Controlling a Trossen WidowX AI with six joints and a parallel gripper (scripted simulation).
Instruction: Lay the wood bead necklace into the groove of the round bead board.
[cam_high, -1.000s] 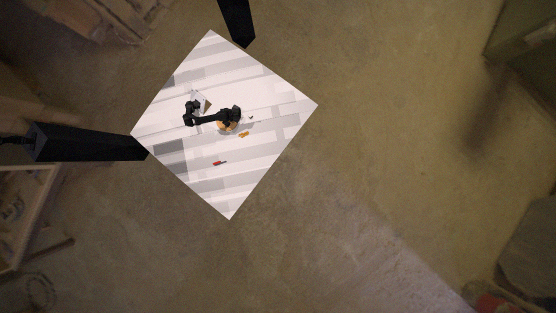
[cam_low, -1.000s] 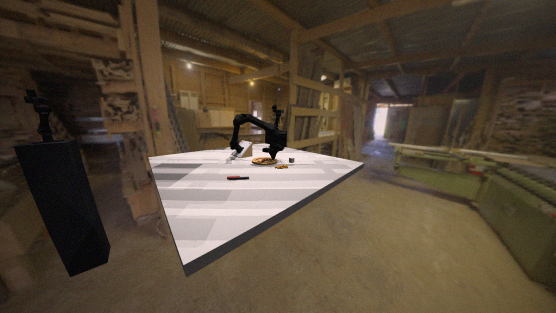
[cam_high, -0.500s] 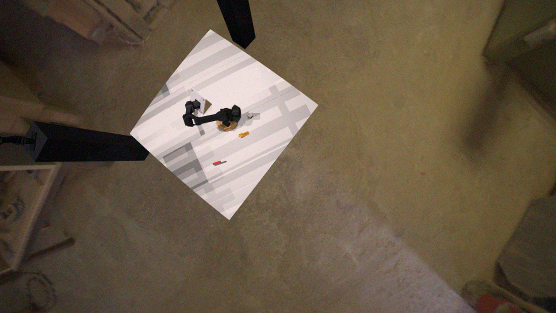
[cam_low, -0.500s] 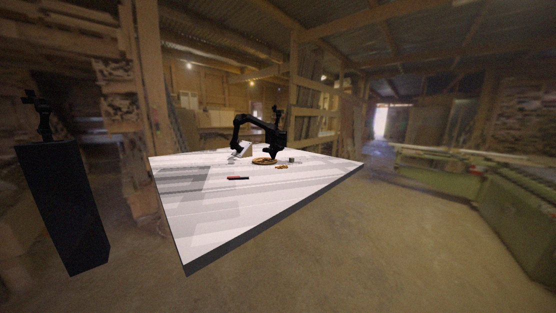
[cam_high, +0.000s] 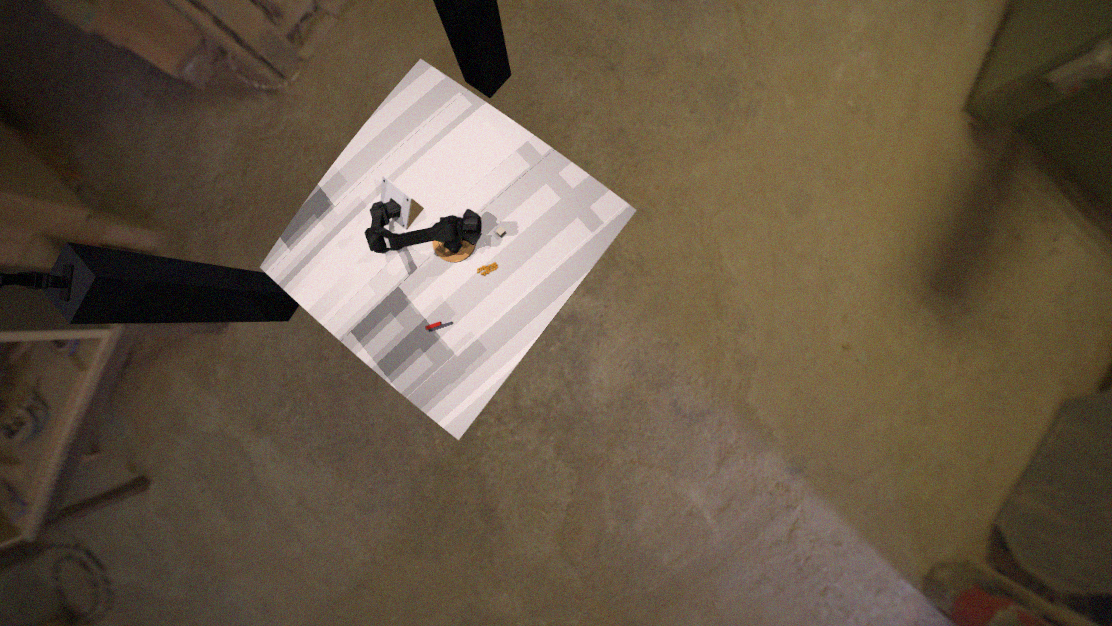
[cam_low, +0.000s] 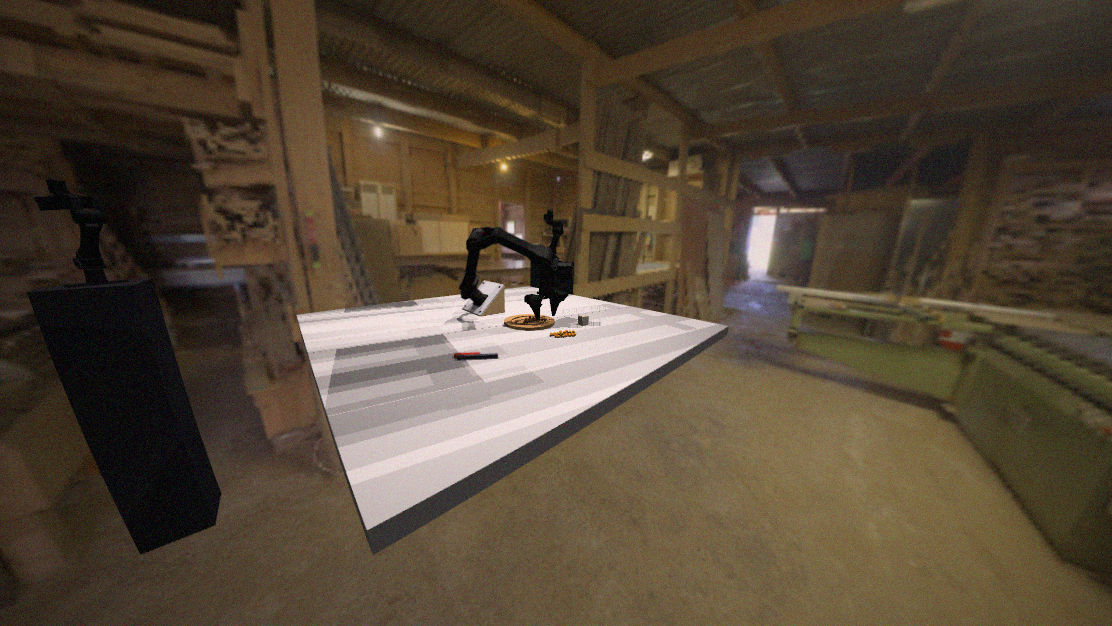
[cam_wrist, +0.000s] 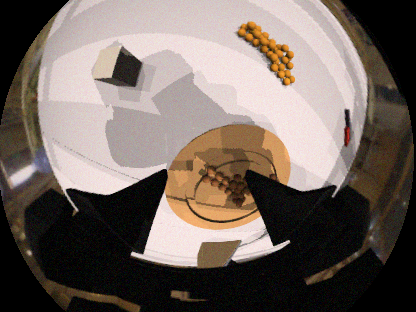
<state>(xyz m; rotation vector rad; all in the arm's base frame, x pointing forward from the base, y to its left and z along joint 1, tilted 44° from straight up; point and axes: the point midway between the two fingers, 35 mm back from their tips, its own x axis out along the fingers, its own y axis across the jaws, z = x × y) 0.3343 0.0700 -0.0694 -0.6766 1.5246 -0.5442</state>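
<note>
Now: gripper tip 100 mm short of the small grey cube and 110 mm to the right of it. The rest, counted from my gripper tip: black marker (130 mm ahead, 390 mm to the right, 20 mm below).
</note>
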